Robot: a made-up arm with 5 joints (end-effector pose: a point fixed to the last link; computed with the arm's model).
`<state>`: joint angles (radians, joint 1 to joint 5).
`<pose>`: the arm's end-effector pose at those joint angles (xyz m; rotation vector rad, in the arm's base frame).
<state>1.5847 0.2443 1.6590 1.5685 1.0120</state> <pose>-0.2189 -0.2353 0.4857 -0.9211 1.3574 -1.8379</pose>
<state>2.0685 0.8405 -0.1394 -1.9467 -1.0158</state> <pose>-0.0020 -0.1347 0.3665 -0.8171 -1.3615 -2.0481</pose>
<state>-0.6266 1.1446 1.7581 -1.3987 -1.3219</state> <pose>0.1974 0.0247 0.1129 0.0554 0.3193 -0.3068</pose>
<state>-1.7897 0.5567 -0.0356 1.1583 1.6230</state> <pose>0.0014 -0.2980 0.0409 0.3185 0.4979 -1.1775</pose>
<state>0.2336 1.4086 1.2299 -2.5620 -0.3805</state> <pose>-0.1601 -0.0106 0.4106 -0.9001 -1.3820 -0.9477</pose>
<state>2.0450 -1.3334 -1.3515 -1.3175 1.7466</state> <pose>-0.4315 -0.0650 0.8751 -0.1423 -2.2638 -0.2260</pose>
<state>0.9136 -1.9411 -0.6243 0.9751 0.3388</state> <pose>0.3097 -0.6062 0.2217 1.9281 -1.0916 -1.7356</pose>
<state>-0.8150 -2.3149 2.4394 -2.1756 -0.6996</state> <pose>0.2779 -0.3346 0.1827 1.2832 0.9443 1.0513</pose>
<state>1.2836 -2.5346 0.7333 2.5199 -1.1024</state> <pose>-0.0279 -0.7052 0.5342 0.5699 -2.3923 0.2269</pose>
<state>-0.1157 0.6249 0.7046 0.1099 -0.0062</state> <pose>0.2340 0.2541 0.2561 0.3545 -0.5322 0.6143</pose>
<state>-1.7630 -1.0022 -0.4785 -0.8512 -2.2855</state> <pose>-0.1109 0.1538 0.1750 0.3382 -1.2734 0.8715</pose>
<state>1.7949 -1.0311 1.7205 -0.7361 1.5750</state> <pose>-0.1265 0.0896 0.7806 1.1654 0.7971 1.4129</pose>
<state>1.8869 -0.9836 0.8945 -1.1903 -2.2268</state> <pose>0.3114 -0.2621 0.5558 1.8658 0.0381 -0.6606</pose>
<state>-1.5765 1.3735 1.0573 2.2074 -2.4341</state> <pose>-0.3403 -0.2418 0.5473 -1.1359 0.3150 -2.2636</pose>
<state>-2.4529 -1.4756 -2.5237 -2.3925 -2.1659</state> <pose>-0.0670 -0.5679 -0.1482 -0.2325 -0.4310 -1.2315</pose>
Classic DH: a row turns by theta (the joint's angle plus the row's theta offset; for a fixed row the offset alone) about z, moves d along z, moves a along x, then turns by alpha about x. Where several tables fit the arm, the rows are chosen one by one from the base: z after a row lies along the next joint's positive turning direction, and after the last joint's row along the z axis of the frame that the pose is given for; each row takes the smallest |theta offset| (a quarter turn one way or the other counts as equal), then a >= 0, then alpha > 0; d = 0 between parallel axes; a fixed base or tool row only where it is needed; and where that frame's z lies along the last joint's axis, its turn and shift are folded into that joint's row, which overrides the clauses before.
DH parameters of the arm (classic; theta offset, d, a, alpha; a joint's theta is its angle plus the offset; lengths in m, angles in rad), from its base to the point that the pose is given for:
base (fixed): 0 0.1969 0 1.5708
joint 1: 0 0.2736 0.0868 -1.5708
joint 2: 0 0.0216 0.0698 1.5708
joint 3: -1.5708 -0.3252 0.1769 -1.5708
joint 4: 0 -0.0614 -0.0511 1.5708
joint 5: 1.5708 -0.0212 0.3711 -1.5708
tool (fixed): 0 -0.053 0 0

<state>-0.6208 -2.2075 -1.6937 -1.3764 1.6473</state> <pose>0.6205 -0.6849 -0.1578 -0.1693 0.4840 -0.8309</pose>
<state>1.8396 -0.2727 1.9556 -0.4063 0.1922</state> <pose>-0.4105 0.0676 0.3423 -0.0640 2.1720 0.8261</pose>
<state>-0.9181 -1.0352 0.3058 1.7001 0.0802</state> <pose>0.3067 -0.4810 -0.2642 0.9076 -0.3530 -1.0496</pose>
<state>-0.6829 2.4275 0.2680 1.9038 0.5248</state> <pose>-0.3114 -0.1130 0.3031 1.8968 2.2498 0.8368</pose>
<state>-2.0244 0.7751 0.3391 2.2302 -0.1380</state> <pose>-0.0527 0.2549 0.0881 -2.2348 -1.2884 1.5242</pose>
